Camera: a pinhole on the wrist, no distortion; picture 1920 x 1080 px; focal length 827.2 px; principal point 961.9 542.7 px. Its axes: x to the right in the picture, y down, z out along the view. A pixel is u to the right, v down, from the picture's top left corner.
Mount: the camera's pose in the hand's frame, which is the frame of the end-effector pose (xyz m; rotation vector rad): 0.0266 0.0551 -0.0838 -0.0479 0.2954 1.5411
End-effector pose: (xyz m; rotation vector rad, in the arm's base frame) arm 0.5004 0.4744 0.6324 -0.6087 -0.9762 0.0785
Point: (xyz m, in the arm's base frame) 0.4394 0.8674 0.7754
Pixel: 1161 328
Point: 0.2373 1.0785 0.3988
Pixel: 1577 917
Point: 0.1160 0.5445 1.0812
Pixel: 295 495
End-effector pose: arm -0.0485 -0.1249 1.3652 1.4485 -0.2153 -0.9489
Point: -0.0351 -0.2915 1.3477
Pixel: 620 253
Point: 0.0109 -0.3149 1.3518
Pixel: 741 72
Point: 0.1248 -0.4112 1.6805
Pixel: 1685 309
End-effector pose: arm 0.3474 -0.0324 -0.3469 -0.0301 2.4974 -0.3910
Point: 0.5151 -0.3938 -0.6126
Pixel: 116 619
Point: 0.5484 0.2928 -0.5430
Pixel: 1668 995
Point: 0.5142 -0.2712 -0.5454
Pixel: 223 735
